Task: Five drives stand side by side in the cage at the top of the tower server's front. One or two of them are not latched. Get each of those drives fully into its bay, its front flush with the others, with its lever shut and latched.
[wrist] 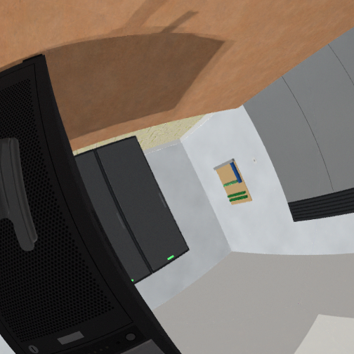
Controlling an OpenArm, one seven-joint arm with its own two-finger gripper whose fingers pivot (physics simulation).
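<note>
The tower server [65, 240] fills the left side of the wrist view. Its black perforated front panel runs down at a slant, with a pale label, a round button and small ports near the lower end. The cage, the five drives and their levers do not show, so their latching cannot be told. One grey finger of my gripper [21, 210] shows at the left edge, in front of the perforated panel. The gripper is open, and nothing shows held at this finger; its other finger cannot be made out. Whether the visible finger touches the panel cannot be told.
Two dark cabinets [142, 200] with small green lights stand behind the tower. A tan board [233, 187] with green and blue strips is on the pale wall [200, 175]. A large grey unit [310, 125] with a black ribbed edge is at the right. A brown surface [280, 45] spans the top.
</note>
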